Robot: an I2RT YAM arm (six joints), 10 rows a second.
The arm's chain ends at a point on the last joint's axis. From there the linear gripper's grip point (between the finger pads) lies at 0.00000 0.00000 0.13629 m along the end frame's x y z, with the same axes.
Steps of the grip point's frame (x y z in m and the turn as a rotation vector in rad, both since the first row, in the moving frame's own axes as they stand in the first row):
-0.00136, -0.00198, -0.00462, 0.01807, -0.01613, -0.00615
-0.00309, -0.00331, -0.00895, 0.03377, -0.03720, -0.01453
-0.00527, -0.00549, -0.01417, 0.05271, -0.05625, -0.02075
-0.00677, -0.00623, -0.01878, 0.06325, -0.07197, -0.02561
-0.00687, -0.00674, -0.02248, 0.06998, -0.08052, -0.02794
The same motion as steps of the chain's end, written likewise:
0.00085, 0.00048, -0.00458, 0.01807, -0.01613, -0.00615
0.00201, 0.00125, -0.00878, 0.03377, -0.03720, -0.01453
0.00246, 0.00161, -0.01377, 0.05271, -0.05625, -0.02075
0.00313, 0.00225, -0.01815, 0.06325, -0.07197, -0.02561
0.00421, 0.00263, -0.02171, 0.06998, -0.08052, -0.02794

